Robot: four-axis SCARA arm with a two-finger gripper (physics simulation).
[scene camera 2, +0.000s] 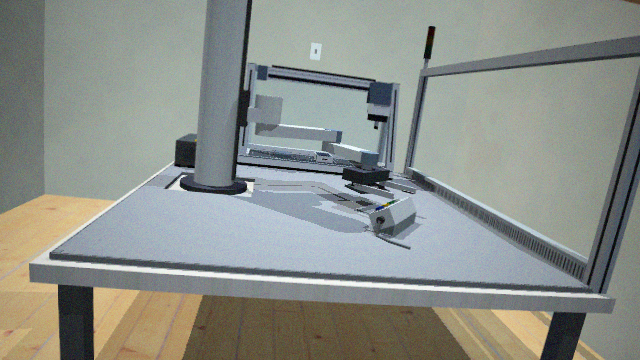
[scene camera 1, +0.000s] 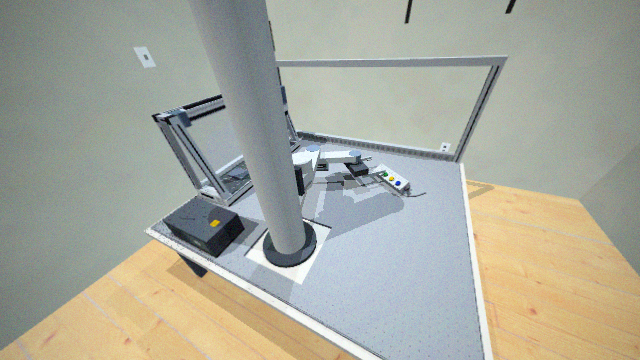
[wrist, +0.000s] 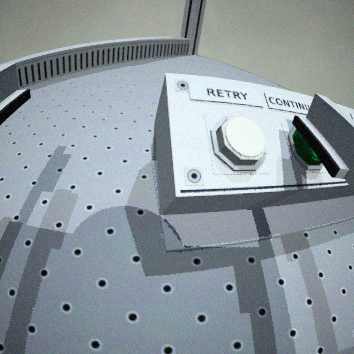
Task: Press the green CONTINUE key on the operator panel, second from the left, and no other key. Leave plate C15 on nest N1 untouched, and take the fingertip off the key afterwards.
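Places are measured from the arm's base along level axes (x left, y back, z up), in metres.
Pixels of known places: gripper, fingertip midpoint: [scene camera 2: 404, 193] [scene camera 1: 378, 163] [wrist: 162, 80]; arm's base, origin of the base link: [scene camera 2: 213, 186] [scene camera 1: 290, 242].
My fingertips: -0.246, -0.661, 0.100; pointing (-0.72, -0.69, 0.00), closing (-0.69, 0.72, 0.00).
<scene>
Ahead of a thing's pixels: the offset from my fingertips to its top centre, as dx, dy, dz.
The operator panel {-0.097, +0.063, -0.003} [scene camera 1: 400, 178] [scene camera 2: 392, 220] [wrist: 192, 150] is a sloped white box. Its green CONTINUE key {-0.063, +0.065, -0.012} [scene camera 1: 385, 174] [wrist: 306, 147] is second from the left, right of the white RETRY key {-0.023, +0.036, -0.012} [wrist: 244, 137]. A yellow key {-0.103, +0.095, -0.012} [scene camera 1: 391, 178] and a blue key {-0.143, +0.125, -0.012} [scene camera 1: 398, 183] follow. My gripper [scene camera 1: 375, 166] [scene camera 2: 404, 192] [wrist: 162, 80] is open and empty, its fingers wide apart. In the wrist view the right finger overlaps the right part of the green key; whether it touches or presses it I cannot tell. The left finger is away from the panel. I cannot make out plate C15 or nest N1 with certainty.
The thick grey column [scene camera 1: 250, 125] [scene camera 2: 220, 100] stands on the table. A dark box [scene camera 1: 200, 225] [scene camera 2: 185, 150] and a gantry frame [scene camera 2: 320, 77] stand beyond. A cable [scene camera 1: 417, 194] [scene camera 2: 395, 242] leaves the panel's far end. A fence frame [scene camera 1: 390, 62] lines one edge.
</scene>
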